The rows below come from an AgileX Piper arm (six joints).
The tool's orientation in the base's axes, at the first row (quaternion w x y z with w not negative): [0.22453 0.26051 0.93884 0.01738]
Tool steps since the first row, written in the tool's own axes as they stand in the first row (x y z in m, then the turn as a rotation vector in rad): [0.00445 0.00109 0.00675 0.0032 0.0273 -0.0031]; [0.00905 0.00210 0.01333 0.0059 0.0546 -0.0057]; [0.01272 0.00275 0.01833 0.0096 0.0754 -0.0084]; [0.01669 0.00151 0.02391 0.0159 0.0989 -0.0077]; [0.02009 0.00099 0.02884 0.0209 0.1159 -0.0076]
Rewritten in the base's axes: [0.00003 0.00258 -0.00774 0.0094 0.0254 0.0056]; [-0.00016 0.00519 -0.01540 0.0193 0.0506 0.0109]; [-0.00049 0.00715 -0.02131 0.0253 0.0706 0.0149]; [-0.00172 0.00758 -0.02814 0.0322 0.0940 0.0152]; [-0.00244 0.00841 -0.03405 0.0366 0.1111 0.0155]
